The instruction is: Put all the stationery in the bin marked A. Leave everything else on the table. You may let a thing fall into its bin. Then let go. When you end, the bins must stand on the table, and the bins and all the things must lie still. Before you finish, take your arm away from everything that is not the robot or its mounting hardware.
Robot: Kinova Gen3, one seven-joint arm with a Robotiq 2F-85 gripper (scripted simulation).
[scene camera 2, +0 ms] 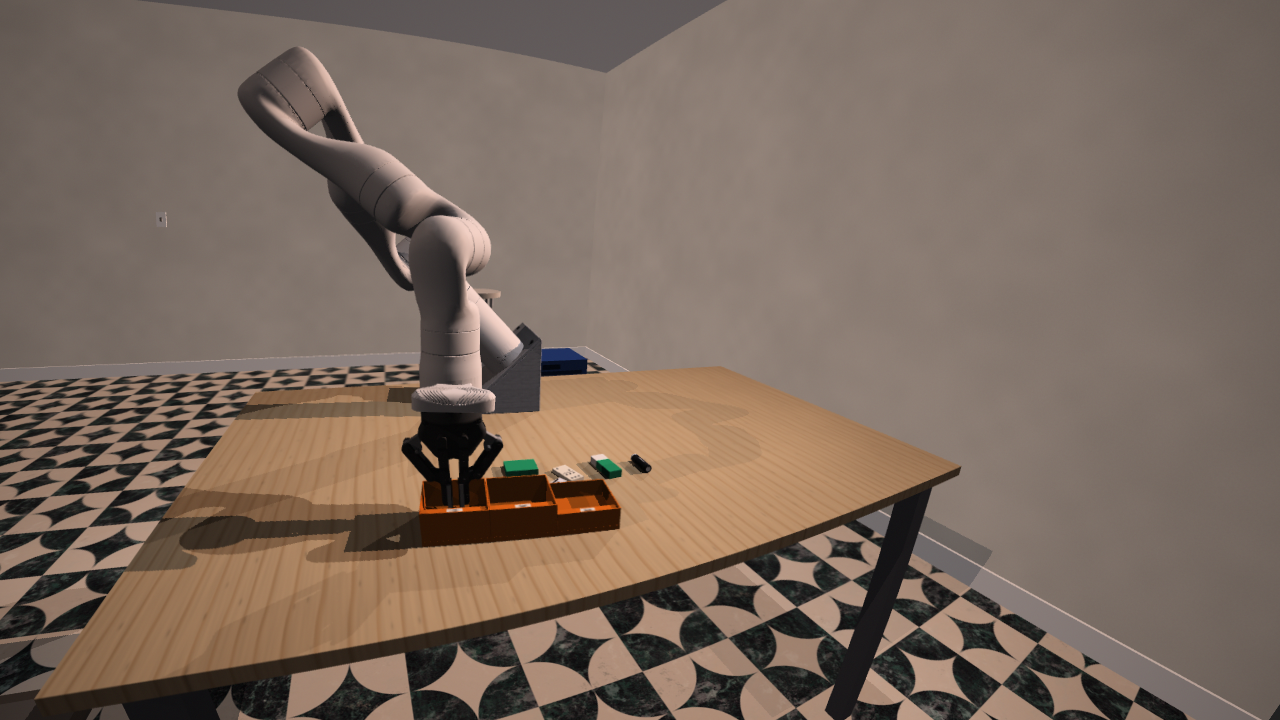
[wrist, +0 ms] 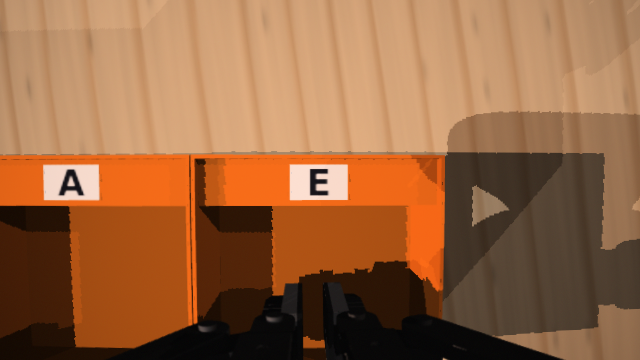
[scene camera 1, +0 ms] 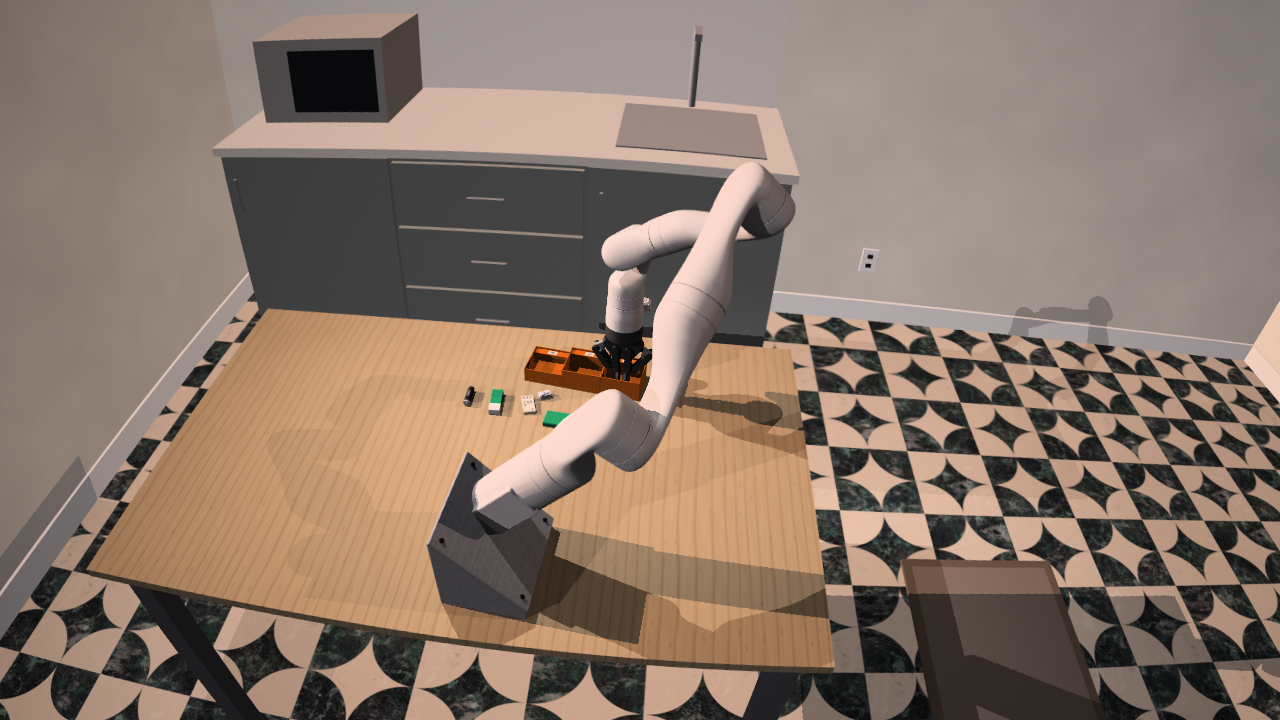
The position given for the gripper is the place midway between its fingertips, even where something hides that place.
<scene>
In view: the gripper (scene camera 2: 456, 506) and an orange three-compartment bin (scene camera 2: 536, 518).
The orange three-compartment bin is seen too in the wrist view (wrist: 101, 256) and in scene camera 1 (scene camera 1: 583, 371). The gripper shows as well in the wrist view (wrist: 312, 306) and in scene camera 1 (scene camera 1: 621, 383).
</scene>
